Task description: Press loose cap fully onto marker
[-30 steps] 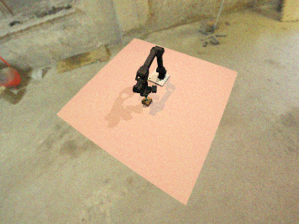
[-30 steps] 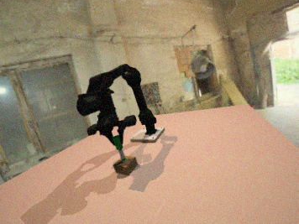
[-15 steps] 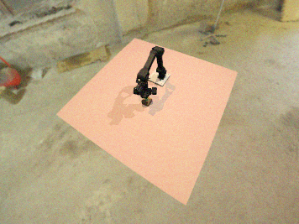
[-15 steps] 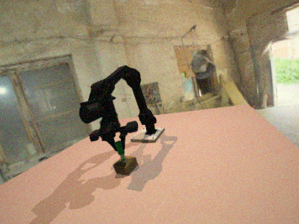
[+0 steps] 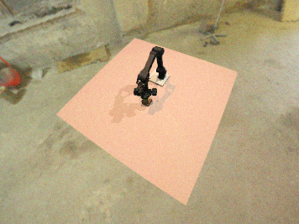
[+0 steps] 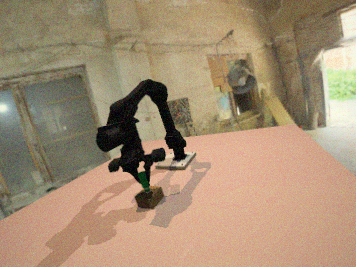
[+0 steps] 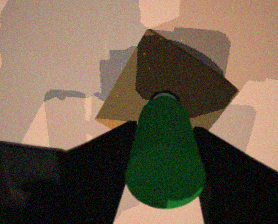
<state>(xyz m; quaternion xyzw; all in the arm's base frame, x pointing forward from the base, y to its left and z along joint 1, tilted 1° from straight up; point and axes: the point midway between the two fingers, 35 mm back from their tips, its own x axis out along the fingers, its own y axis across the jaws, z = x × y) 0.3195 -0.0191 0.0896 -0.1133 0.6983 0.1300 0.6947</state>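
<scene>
Now: the green marker cap 1 cm above my gripper tip.
</scene>
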